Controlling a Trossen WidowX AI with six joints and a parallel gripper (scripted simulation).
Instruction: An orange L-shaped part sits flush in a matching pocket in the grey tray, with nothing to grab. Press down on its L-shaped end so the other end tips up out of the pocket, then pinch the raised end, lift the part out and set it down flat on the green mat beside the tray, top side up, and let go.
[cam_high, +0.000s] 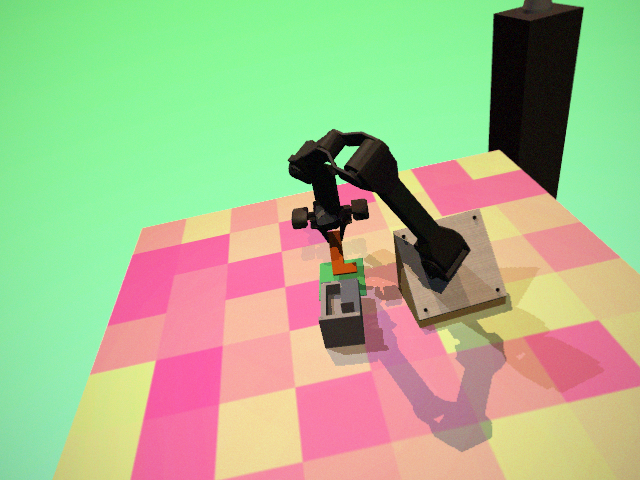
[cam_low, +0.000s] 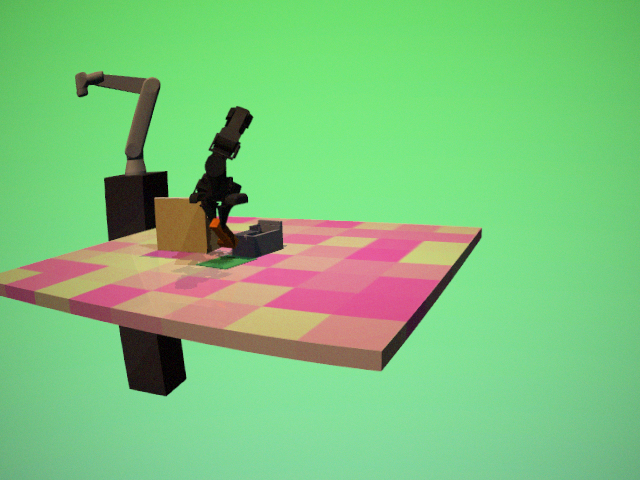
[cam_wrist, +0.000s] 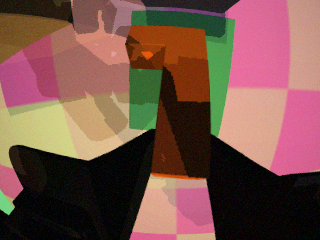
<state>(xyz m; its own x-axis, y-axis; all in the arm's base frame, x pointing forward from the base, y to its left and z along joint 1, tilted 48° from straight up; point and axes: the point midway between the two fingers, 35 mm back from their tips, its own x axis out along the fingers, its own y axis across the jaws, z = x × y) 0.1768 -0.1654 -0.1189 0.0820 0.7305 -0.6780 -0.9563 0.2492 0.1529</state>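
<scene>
The green mat lies 12 cm below my gripper tip, 2 cm to the left of it and 1 cm ahead of it. Round my gripper tip: orange L-shaped part 4 cm to the left, 3 cm below.
</scene>
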